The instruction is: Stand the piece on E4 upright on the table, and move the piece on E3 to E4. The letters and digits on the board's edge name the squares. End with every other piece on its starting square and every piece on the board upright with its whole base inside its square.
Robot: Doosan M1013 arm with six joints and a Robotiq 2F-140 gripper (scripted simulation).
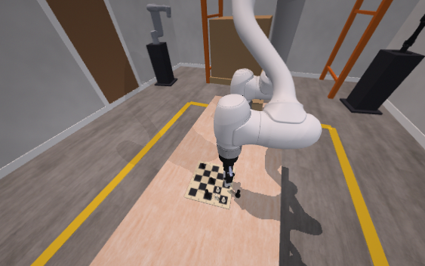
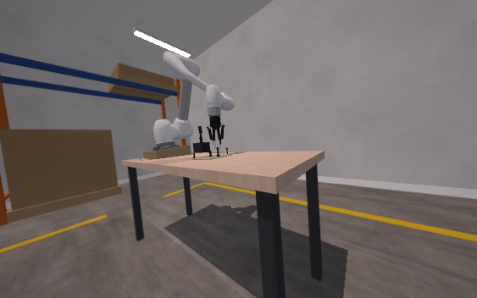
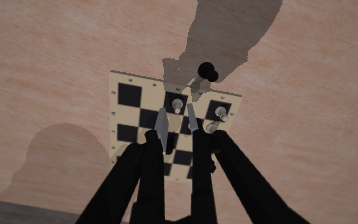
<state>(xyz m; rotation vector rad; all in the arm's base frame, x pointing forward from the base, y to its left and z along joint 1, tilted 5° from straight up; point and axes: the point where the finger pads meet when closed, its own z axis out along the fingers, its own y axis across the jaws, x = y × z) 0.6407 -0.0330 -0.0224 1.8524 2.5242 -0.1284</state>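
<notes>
The pale piece lies 70 mm ahead of my hand, 60 mm below it and 40 mm to the right of it. Round my hand: chessboard (80 mm to the right, 80 mm below, 10 mm behind).
</notes>
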